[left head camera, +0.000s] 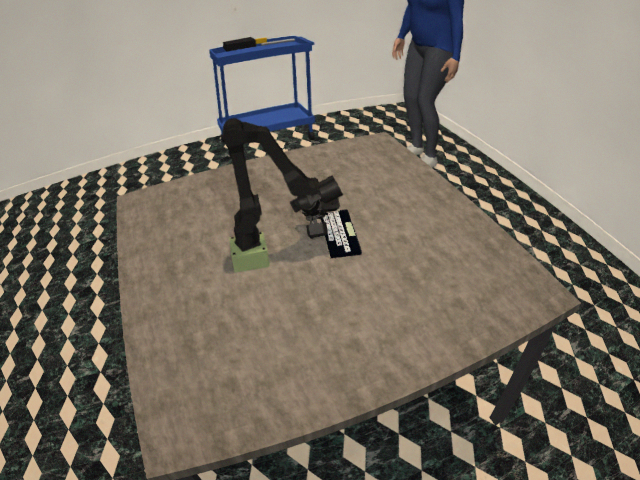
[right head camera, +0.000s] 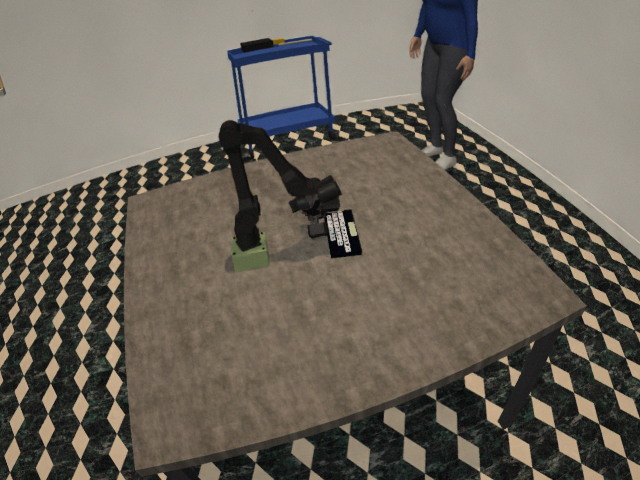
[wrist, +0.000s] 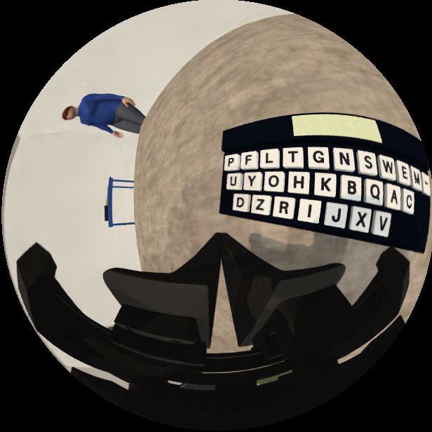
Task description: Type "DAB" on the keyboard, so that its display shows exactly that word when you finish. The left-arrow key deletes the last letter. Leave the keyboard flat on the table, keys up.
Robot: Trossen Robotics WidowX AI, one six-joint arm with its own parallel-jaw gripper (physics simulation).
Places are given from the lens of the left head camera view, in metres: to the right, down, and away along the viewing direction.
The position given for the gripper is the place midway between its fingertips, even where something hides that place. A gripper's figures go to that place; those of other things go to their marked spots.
gripper (left head camera: 316, 211): -0.01, -0.09, 1.53
dark keyboard (left head camera: 339, 224): 0.06, -0.05, 1.51
